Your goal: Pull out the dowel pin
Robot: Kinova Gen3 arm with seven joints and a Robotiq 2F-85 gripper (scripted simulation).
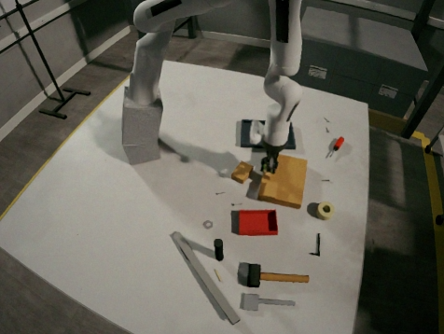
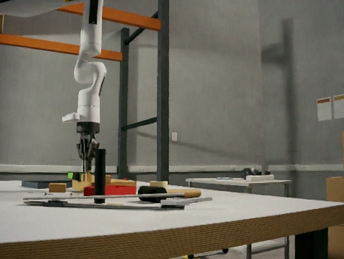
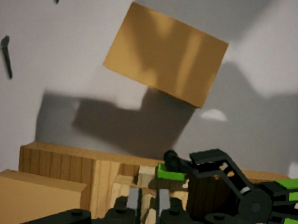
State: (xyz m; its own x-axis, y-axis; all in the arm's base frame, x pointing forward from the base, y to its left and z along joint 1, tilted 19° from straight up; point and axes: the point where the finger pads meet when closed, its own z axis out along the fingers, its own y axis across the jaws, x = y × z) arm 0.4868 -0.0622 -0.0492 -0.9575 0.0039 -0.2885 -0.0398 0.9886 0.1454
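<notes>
My gripper is now 20 mm above the dowel pin. From my hand the other things lie so: pale wooden block (40 mm below); then wooden bench board (60 mm below, 60 mm ahead); then tan wooden block (90 mm behind, 70 mm below, 10 mm to the left).
</notes>
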